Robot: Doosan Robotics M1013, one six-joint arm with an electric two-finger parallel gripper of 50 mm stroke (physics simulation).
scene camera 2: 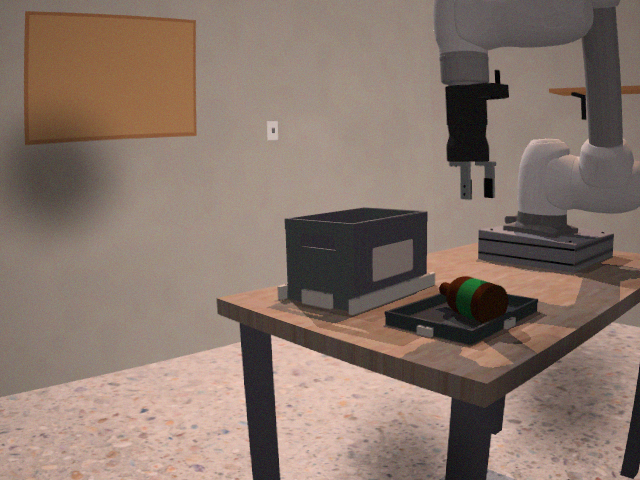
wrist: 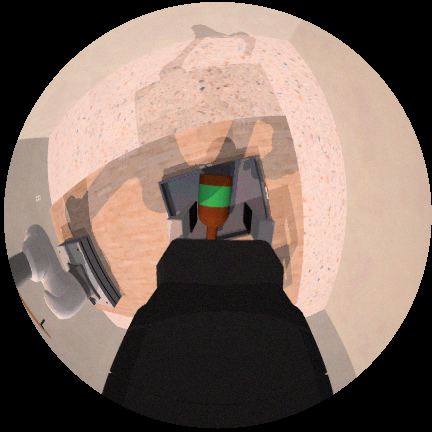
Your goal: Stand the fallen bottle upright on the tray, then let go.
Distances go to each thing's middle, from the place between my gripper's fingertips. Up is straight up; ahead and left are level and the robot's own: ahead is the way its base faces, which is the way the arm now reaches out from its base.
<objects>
My gripper is now 190 mm above the brown bottle [scene camera 2: 482,301], 30 mm to the left of it and 20 mm past it. Round my hand: grey rail [scene camera 2: 365,302] 240 mm to the right, 220 mm below, 40 mm behind.
</objects>
